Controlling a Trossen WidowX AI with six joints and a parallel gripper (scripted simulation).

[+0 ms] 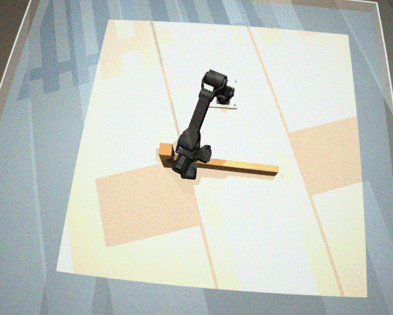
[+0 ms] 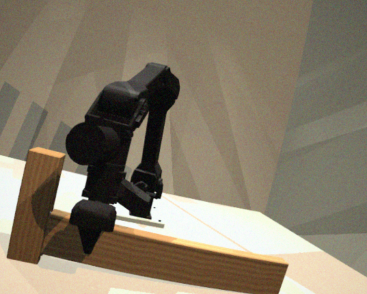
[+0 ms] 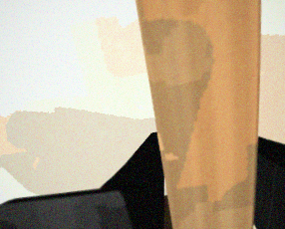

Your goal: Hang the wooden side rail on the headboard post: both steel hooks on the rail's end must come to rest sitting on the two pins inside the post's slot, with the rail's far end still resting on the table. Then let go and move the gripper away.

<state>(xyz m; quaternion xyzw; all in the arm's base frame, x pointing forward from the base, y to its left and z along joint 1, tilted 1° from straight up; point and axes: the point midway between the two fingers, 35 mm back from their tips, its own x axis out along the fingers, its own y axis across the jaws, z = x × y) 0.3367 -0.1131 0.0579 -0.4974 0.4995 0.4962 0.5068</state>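
Right now my gripper tip is 100 mm to the left of the headboard post and 50 mm below it.
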